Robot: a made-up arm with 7 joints.
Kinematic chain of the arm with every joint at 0, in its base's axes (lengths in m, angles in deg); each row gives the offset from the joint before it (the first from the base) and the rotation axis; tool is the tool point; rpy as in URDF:
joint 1: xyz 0 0 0.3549 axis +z
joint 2: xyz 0 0 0 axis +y
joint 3: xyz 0 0 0.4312 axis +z
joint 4: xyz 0.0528 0 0 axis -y
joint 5: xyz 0.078 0 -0.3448 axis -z
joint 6: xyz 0 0 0 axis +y
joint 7: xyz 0.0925 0 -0.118 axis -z
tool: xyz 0 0 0 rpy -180 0 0
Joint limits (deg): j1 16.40..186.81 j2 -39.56..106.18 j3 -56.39..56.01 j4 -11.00..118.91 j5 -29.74..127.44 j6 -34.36..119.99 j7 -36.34..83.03
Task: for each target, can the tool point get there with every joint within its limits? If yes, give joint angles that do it. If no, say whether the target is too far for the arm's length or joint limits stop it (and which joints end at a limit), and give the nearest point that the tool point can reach.
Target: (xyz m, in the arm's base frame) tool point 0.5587 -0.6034 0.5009
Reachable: no: joint limits stop it (at a limit: joint 1, joint 3) | nearest point 0.5156 -0.3533 0.5126 | short by 0.254 m
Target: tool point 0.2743 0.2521 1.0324
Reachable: yes | joints 120.61 -27.62 -39.10 98.26 108.82 21.06 42.55
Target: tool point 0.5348 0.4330 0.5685
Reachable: yes | joints 67.25 29.35 -44.52 89.95 68.54 65.75 30.60
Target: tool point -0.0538 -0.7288 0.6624
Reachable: no: joint limits stop it (at a limit: joint 1, joint 3) | nearest point -0.1027 -0.4922 0.7074 | short by 0.246 m
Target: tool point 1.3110 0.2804 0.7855
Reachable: no: too far | nearest point 0.8264 0.1768 0.6263 | short by 0.520 m
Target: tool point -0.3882 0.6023 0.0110
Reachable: yes | joints 157.37 91.46 -46.49 96.09 46.87 15.82 66.04
